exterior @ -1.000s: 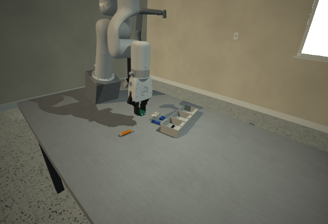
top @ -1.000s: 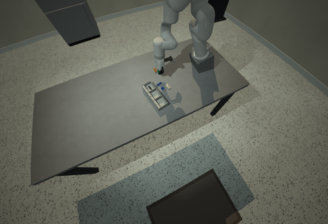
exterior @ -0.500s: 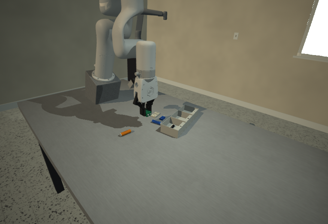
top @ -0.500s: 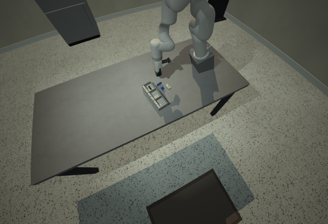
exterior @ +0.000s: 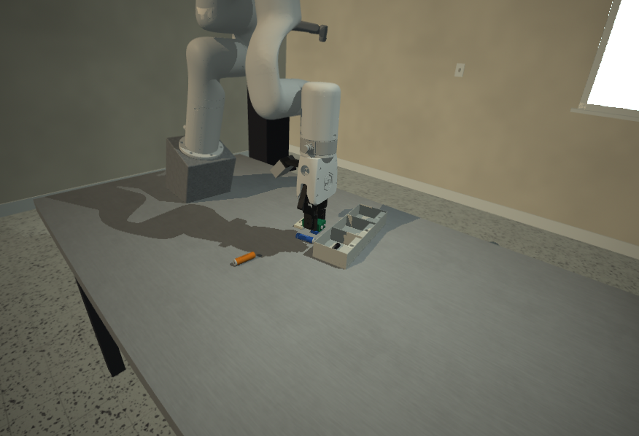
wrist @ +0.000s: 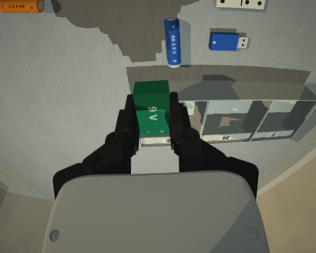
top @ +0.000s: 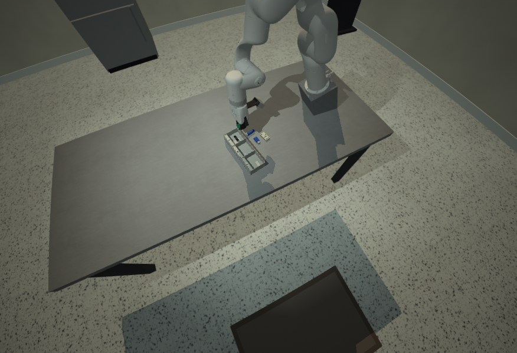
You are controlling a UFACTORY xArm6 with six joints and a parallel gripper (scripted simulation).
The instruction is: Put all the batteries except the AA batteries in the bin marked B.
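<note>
The black cylindrical battery lies 7 cm below my hand, 4 cm ahead of it and 3 cm to the left of it. Round my hand: blue cylindrical battery 8 cm below, 4 cm behind, 2 cm to the left; blue USB stick 8 cm to the left, 8 cm below, 5 cm behind; green block battery 1 cm below, 1 cm ahead.
</note>
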